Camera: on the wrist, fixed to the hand. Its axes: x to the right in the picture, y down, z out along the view.
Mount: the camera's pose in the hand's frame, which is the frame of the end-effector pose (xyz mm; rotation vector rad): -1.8 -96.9 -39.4 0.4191 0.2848 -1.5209
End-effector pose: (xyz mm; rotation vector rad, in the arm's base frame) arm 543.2 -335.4 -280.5 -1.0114 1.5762 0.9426
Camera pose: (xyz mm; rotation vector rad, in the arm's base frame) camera 621.1 -405.2 -279.7 -1.5962 0.7050 -0.5658
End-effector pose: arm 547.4 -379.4 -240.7 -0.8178 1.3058 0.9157
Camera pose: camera 618.1 -456.4 -243.7 -1.2677 0.6849 -0.6693
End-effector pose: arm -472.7 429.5 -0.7 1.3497 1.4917 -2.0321
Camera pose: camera -517.5 504.2 57.3 -0.2126 -1.3423 1.4829
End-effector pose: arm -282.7 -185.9 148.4 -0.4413 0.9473 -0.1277
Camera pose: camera -307.3 -285.1 170.6 -0.6757 0.6409 -1.7661
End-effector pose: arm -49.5 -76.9 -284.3 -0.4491 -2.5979 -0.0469
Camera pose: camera -60.8 -173.6 -245.9 1.5406 -1.9695 -0.0634
